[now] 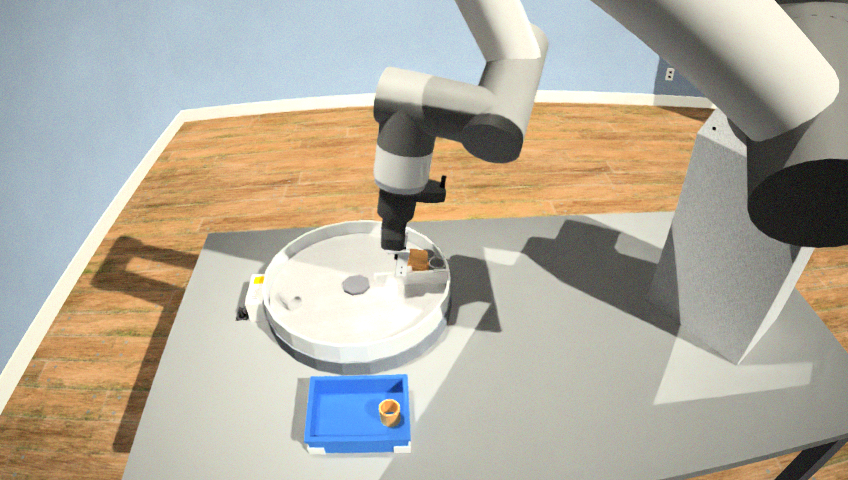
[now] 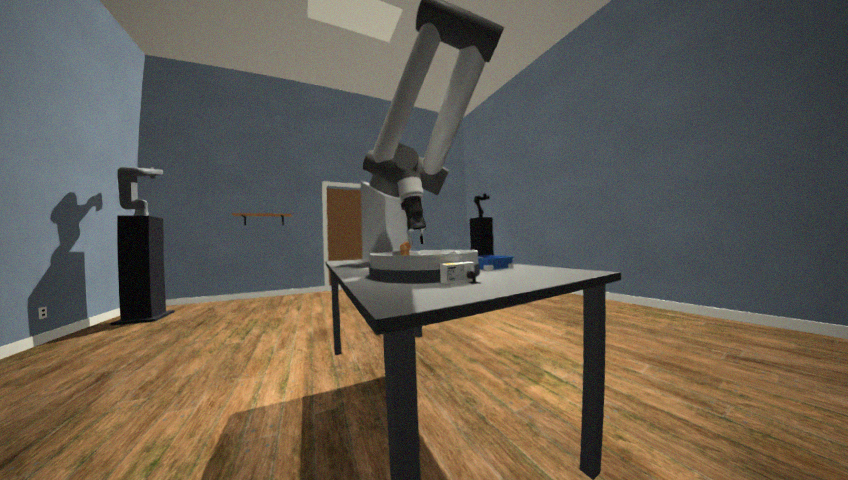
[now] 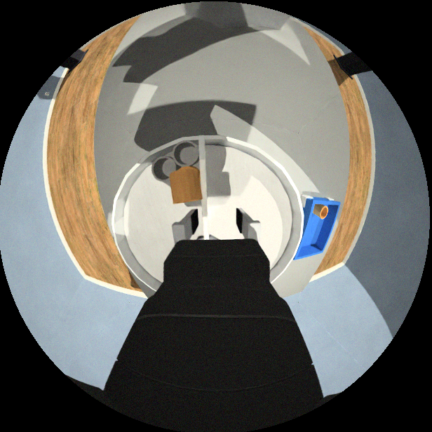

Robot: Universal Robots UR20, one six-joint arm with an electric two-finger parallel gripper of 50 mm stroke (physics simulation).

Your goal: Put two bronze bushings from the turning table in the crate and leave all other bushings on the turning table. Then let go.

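Places are measured from the arm's base along level axes (x ahead, y left, z up), in metres.
Where they show: gripper, fingertip midpoint: (image 1: 399, 266) (image 2: 417, 244); arm's base at its link origin: (image 2: 384, 190).
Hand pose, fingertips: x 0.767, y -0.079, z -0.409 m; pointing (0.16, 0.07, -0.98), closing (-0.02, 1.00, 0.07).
Note:
Each offset is from my fingertips to the top centre of the thing. "pt": to the spot under its first point.
The blue crate {dx +0.089, dy +0.313, dz -0.069 m} (image 1: 357, 443) (image 2: 497, 262) (image 3: 314, 233) holds one upright bronze bushing {dx +0.031, dy +0.312, dz -0.076 m} (image 1: 389, 412) (image 3: 321, 211). On the turning table (image 1: 357, 352) (image 2: 425, 262) (image 3: 119, 215), an orange-brown bronze bushing {dx -0.039, dy -0.040, dz +0.014 m} (image 1: 418, 259) (image 2: 405, 248) (image 3: 186, 185) is on its side or tilted, beside the divider wall, and sticks up above the rim. Two grey bushings (image 3: 186, 154) (image 3: 164, 168) stand close by it at the rim. A pale bushing {dx +0.243, dy +0.038, dz -0.028 m} (image 1: 292, 302) lies at the far left of the turning table. My gripper (image 1: 402, 255) (image 2: 415, 239) (image 3: 216, 216) is open and empty above the turning table, close to the bronze bushing.
A pale divider wall (image 1: 426, 283) (image 3: 202, 175) runs inward from the turning table's rim, next to the bronze bushing. A grey disc {dx +0.100, dy -0.016, dz -0.058 m} (image 1: 355, 284) marks the hub. A white control box {pt dx +0.332, dy +0.010, dz -0.060 m} (image 1: 255, 295) (image 2: 457, 272) stands against the outside. The grey arm pedestal (image 1: 723, 249) stands at the right.

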